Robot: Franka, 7 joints.
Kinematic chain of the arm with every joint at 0, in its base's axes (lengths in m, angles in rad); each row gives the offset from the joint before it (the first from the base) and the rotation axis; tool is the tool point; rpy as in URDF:
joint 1: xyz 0 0 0.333 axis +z
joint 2: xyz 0 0 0 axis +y
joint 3: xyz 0 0 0.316 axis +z
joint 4: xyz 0.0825 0 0 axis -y
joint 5: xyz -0.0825 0 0.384 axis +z
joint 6: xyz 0 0 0 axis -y
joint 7: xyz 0.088 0 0 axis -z
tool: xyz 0 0 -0.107 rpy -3.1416 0 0
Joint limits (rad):
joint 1: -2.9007..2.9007
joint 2: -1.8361..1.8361
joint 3: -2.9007..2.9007
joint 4: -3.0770..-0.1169
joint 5: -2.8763..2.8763
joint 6: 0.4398..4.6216
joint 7: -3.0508..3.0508
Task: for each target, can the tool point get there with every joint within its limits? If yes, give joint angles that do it. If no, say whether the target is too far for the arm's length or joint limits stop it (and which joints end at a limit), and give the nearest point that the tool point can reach.
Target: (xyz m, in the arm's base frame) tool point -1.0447 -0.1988 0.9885
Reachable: no: too far | nearest point -0.7174 -0.1365 0.7832 | short by 0.391 m
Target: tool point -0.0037 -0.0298 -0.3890
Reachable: no: joint limits stop it (at a limit: joint 2) | nearest point -0.0079 -0.0637 -0.3135 | short by 0.083 m
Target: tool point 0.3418 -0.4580 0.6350
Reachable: yes | joints 0.3455 0.4157 -1.4355 -1.4637 -0.3955 1.4948 0.4503
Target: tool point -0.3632 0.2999 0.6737
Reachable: yes | joints 0.3225 0.6694 2.3829 -2.2338 0.1717 2.8859 -1.7282
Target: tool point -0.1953 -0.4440 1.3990
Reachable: no: too far | nearest point -0.1431 -0.3252 1.1139 | short by 0.313 m
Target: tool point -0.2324 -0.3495 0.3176
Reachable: yes | joints -1.1276 0.2526 -1.3295 -2.6496 2.0754 0.9560 -2.5503
